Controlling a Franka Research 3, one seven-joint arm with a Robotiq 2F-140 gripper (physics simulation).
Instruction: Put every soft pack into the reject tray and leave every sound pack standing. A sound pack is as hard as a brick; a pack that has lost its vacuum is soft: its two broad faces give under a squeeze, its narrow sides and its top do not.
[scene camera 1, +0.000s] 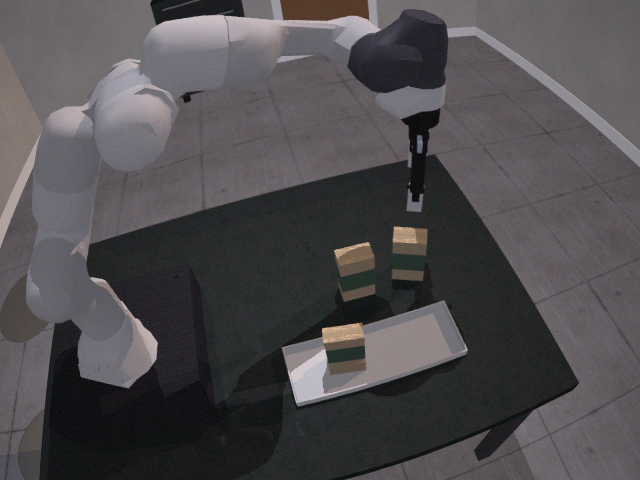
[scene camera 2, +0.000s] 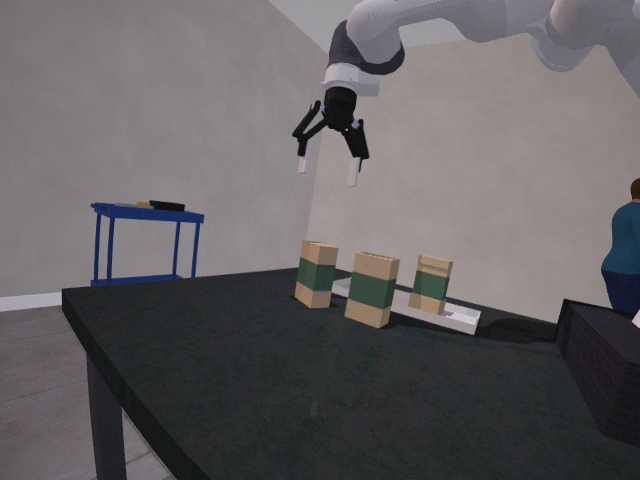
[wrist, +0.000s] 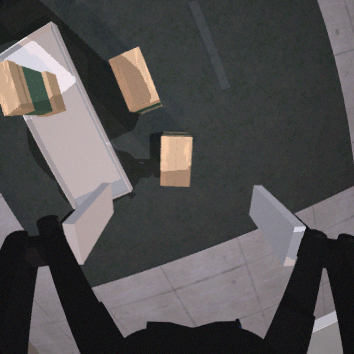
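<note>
My gripper is wide open and empty, high above the table. Three tan packs with green bands show. One pack stands upright on the table, below the gripper and a little ahead of its fingers in the wrist view. A second pack stands beside it, turned slightly. A third pack stands upright in the white reject tray, near one end. No pack's hardness can be told by looking.
The dark table carries everything. A dark block lies by the arm's base. A blue cart and a person are beyond the table.
</note>
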